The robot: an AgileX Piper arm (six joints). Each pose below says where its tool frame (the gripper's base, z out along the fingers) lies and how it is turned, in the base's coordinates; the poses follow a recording.
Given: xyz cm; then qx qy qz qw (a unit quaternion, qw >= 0).
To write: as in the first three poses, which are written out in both.
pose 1, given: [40.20 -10.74 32.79 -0.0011 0.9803 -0.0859 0.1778]
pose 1, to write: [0.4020 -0.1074 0.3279 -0.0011 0.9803 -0.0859 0.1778]
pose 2, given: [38.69 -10.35 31.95 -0.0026 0.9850 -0.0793 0.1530]
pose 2, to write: [0.3869 -0.1035 0.3195 -0.0026 0.9850 -0.0793 0.1530]
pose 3, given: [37.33 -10.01 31.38 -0.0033 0.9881 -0.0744 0.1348]
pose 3, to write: [0.3733 -0.1001 0.3138 -0.0033 0.9881 -0.0744 0.1348]
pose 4, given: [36.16 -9.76 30.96 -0.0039 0.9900 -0.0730 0.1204]
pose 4, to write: [0.3616 -0.0976 0.3096 -0.0039 0.9900 -0.0730 0.1204]
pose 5, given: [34.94 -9.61 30.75 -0.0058 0.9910 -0.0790 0.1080]
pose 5, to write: [0.3494 -0.0961 0.3075 -0.0058 0.9910 -0.0790 0.1080]
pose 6, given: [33.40 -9.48 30.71 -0.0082 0.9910 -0.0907 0.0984]
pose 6, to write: [0.3340 -0.0948 0.3071 -0.0082 0.9910 -0.0907 0.0984]
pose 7, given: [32.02 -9.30 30.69 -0.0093 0.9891 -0.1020 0.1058]
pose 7, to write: [0.3202 -0.0930 0.3069 -0.0093 0.9891 -0.1020 0.1058]
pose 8, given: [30.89 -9.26 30.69 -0.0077 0.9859 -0.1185 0.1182]
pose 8, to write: [0.3089 -0.0926 0.3069 -0.0077 0.9859 -0.1185 0.1182]
